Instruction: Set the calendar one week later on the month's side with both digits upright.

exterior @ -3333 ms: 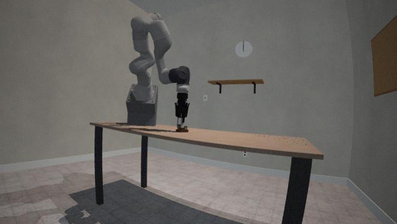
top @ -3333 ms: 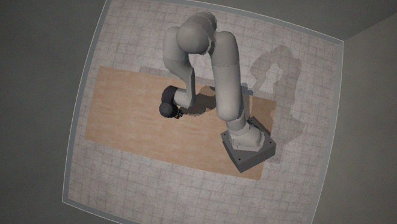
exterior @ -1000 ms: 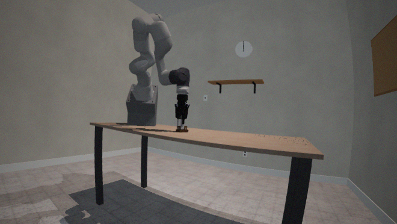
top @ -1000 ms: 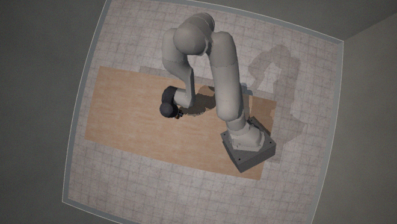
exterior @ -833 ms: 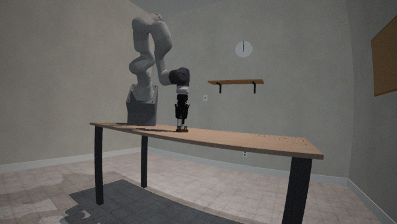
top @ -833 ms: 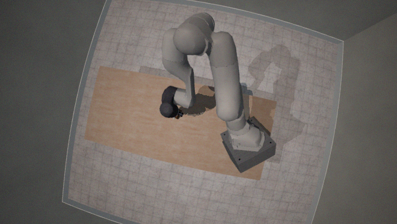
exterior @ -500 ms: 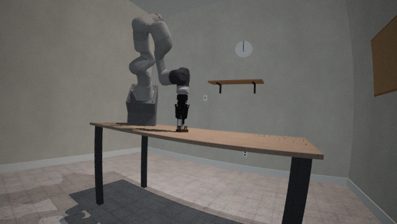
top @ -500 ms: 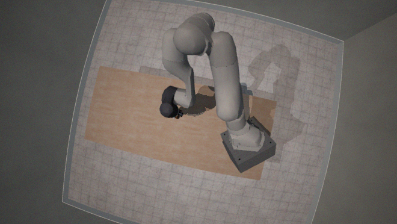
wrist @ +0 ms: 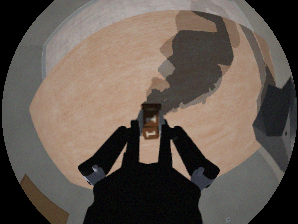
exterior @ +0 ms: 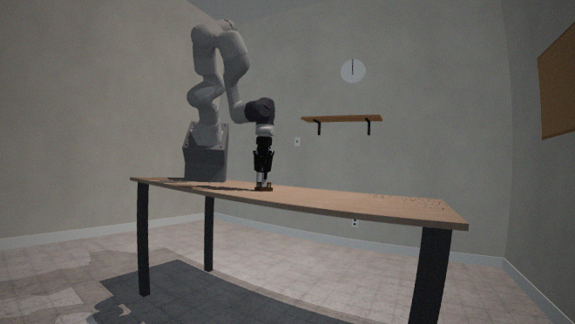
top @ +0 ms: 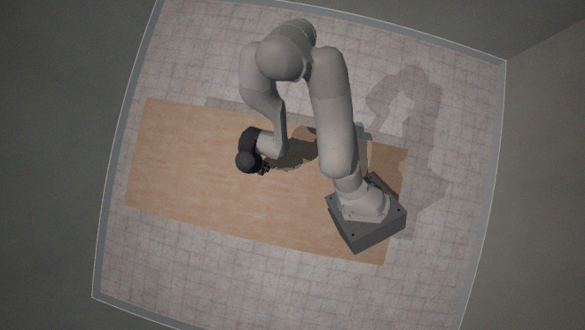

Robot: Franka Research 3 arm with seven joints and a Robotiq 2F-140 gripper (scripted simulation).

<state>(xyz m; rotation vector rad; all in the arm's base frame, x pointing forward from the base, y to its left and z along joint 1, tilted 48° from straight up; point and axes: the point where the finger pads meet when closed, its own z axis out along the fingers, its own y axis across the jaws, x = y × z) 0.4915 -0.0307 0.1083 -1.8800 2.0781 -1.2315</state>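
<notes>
Now: hand 3 cm above the calendar cube.
</notes>
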